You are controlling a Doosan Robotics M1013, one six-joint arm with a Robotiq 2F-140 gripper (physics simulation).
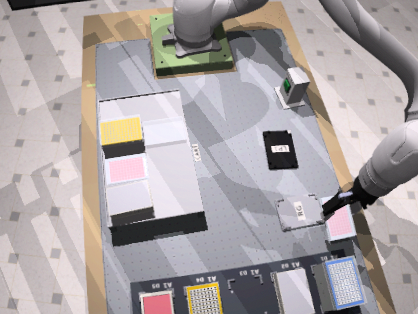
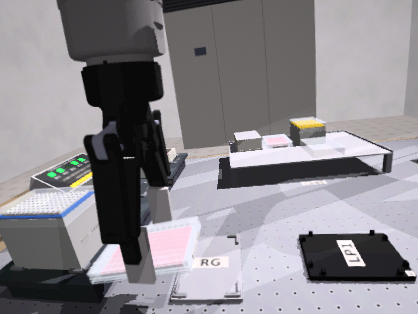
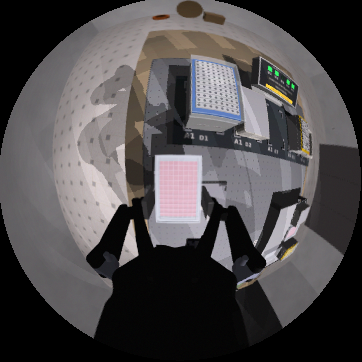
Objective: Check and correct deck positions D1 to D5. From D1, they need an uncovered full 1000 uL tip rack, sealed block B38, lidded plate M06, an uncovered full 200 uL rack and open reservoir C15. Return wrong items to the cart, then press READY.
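Seen in the pictures: gripper, fingertip midpoint: [image 1: 336, 215] [image 2: 155, 252] [image 3: 177, 192]; arm's base at its link origin: [image 1: 193, 38].
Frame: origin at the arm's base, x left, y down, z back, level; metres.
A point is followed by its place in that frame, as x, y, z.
My gripper [image 1: 334, 206] {0.220, -0.055, -0.829} [image 2: 150, 231] {0.220, -0.055, -0.829} [image 3: 177, 192] {0.220, -0.055, -0.829} is shut on a pink plate [image 1: 340, 225] {0.214, -0.066, -0.864} [image 2: 170, 247] {0.240, -0.076, -0.802} [image 3: 178, 185] {0.217, -0.069, -0.846} with a clear rim, held beside the RG pad [image 1: 285, 218] {0.096, 0.031, -0.778} [image 2: 210, 286] {0.201, 0.031, -0.767}. Its label is unreadable. A blue-rimmed tip rack [image 1: 345, 284] {0.137, -0.114, -1.022} [image 2: 45, 205] {0.169, -0.114, -0.998} [image 3: 216, 90] {0.149, -0.114, -0.996} stands at D1. A pale block [image 1: 295, 292] {0.019, -0.053, -1.000} [image 3: 255, 112] {0.023, -0.053, -0.996} is at D2. D3 shows bare corner brackets. A yellow-rimmed rack [image 1: 204, 299] {-0.224, -0.075, -0.948} [image 3: 305, 136] {-0.232, -0.072, -0.966} with dark and white spots is at D4. A red-filled reservoir [image 1: 156, 304] {-0.349, -0.026, -0.925} is at D5. A box with a green button [image 1: 287, 85] {0.253, -0.054, -0.343} stands at the table's right side.
The cart [image 1: 172, 185] {-0.225, -0.021, -0.599} [image 2: 362, 144] {-0.219, -0.021, -0.280} bears a yellow rack [image 1: 121, 131] {-0.340, -0.092, -0.418} [image 2: 307, 125] {-0.280, -0.089, -0.431}, another pink plate [image 1: 126, 169] {-0.350, -0.038, -0.521} [image 2: 276, 141] {-0.315, -0.038, -0.526}, a pale block [image 1: 129, 199] {-0.357, -0.063, -0.628} [image 2: 247, 141] {-0.296, -0.055, -0.629} and a clear lid [image 1: 165, 132] {-0.207, -0.047, -0.427}. The black LP1 pad [image 1: 281, 160] {0.156, 0.029, -0.584} [image 2: 377, 255] {0.183, 0.029, -0.505} lies nearby. A lamp panel [image 2: 65, 170] {-0.104, -0.086, -1.143} [image 3: 277, 80] {-0.100, -0.078, -1.128} stands behind the deck.
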